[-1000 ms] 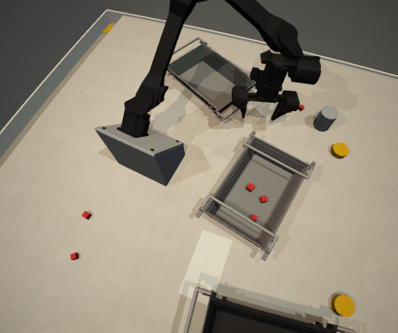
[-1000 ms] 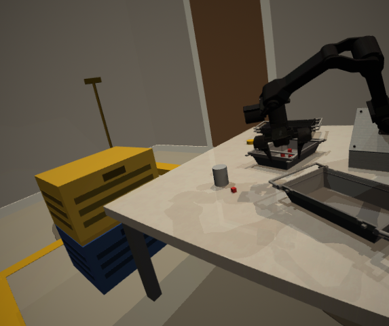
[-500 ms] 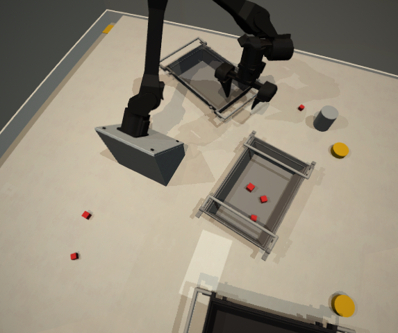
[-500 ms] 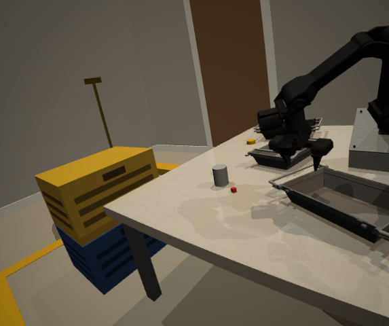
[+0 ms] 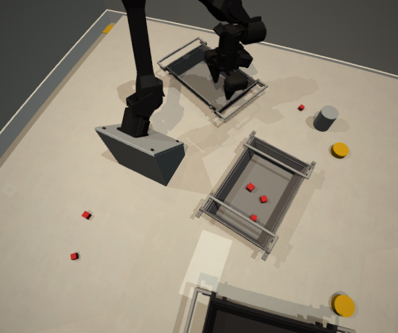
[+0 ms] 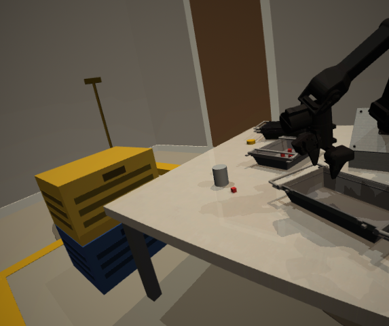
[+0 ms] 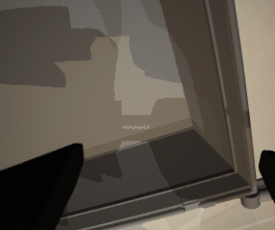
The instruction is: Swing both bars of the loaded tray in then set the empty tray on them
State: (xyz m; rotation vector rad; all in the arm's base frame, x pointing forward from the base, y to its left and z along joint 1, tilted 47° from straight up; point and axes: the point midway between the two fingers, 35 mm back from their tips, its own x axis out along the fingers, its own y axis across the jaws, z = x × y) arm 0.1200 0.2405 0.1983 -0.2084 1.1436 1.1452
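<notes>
My gripper tip is 80 mm past the empty tray, 60 mm to the right of it and 30 mm above it. The rest, counted from my gripper tip: red block (260 mm ahead, 120 mm to the left, 70 mm below).
</notes>
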